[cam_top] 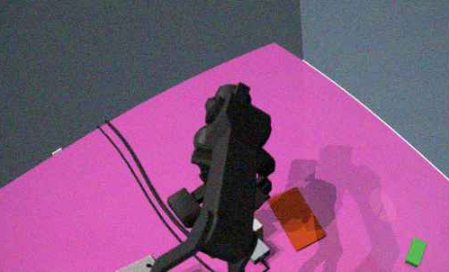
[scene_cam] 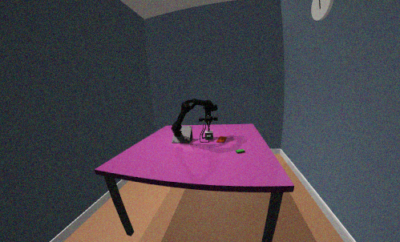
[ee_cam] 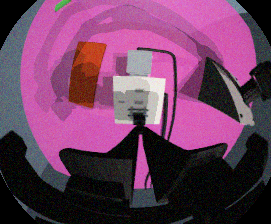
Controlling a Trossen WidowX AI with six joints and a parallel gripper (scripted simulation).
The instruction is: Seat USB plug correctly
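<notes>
Now: gripper tip 2 cm above the dark USB plug. From my gripper tip the other things lie so: small green block: 31 cm ahead, 31 cm to the right, 11 cm below; then flat orange-red block: 14 cm ahead, 5 cm to the right, 11 cm below.
</notes>
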